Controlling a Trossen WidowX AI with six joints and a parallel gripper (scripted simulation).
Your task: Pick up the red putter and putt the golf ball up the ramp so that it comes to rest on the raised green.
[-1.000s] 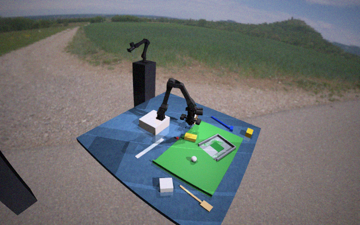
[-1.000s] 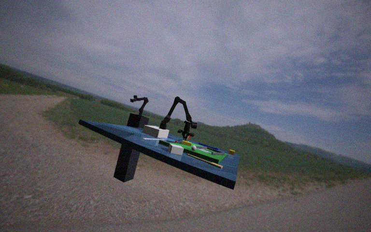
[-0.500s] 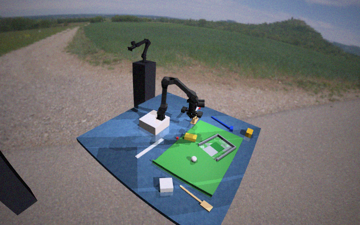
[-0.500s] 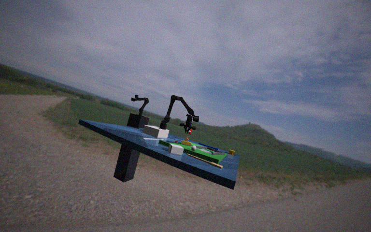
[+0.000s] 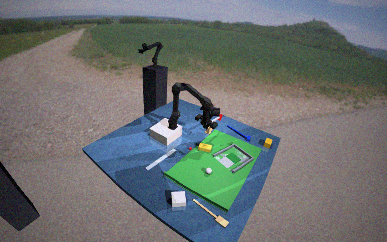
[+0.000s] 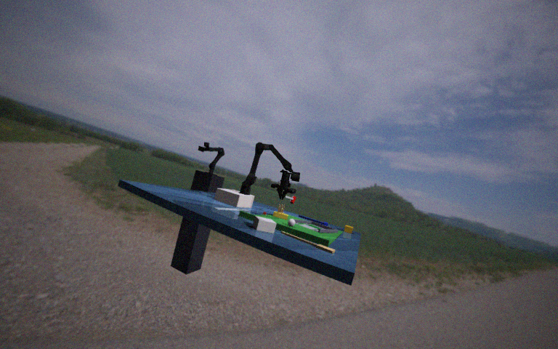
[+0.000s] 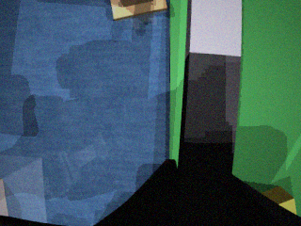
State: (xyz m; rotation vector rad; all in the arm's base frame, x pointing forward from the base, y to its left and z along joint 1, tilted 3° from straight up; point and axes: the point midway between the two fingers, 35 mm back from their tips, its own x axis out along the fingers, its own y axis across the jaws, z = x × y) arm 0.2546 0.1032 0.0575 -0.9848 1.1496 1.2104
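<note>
Right now the red putter is 120 mm to the left of my gripper tip, 20 mm above it and 10 mm ahead of it. From my gripper tip the other things lie so: green mat (220 mm ahead, 170 mm to the right, 120 mm below); then blue putter (290 mm to the left, 230 mm ahead, 110 mm below); then white golf ball (320 mm to the right, 200 mm ahead, 100 mm below).
</note>
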